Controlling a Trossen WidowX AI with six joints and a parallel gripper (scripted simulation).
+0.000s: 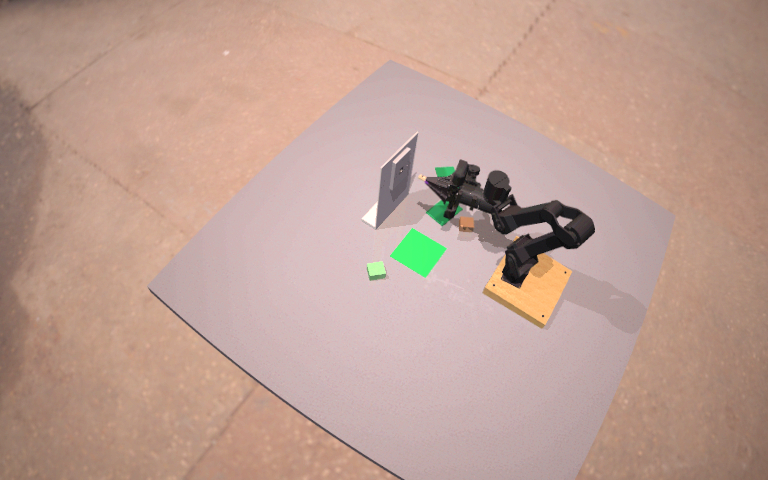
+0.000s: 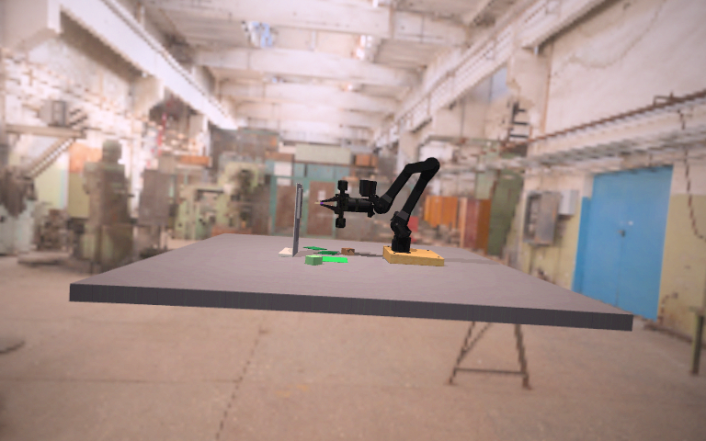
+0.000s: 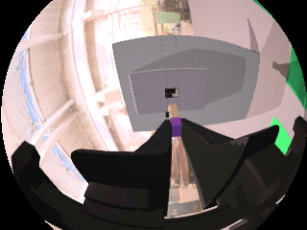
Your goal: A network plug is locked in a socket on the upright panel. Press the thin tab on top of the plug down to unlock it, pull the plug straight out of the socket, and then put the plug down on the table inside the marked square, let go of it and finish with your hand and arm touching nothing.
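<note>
Now: gripper tip 210 mm above the bright green marked square, 90 mm to the right of it and 50 mm past it. Round my gripper tip: purple plug 10 mm ahead; white upright panel 90 mm ahead, 80 mm below, 10 mm to the right; darker green square 210 mm below, 90 mm to the right, 50 mm behind.
</note>
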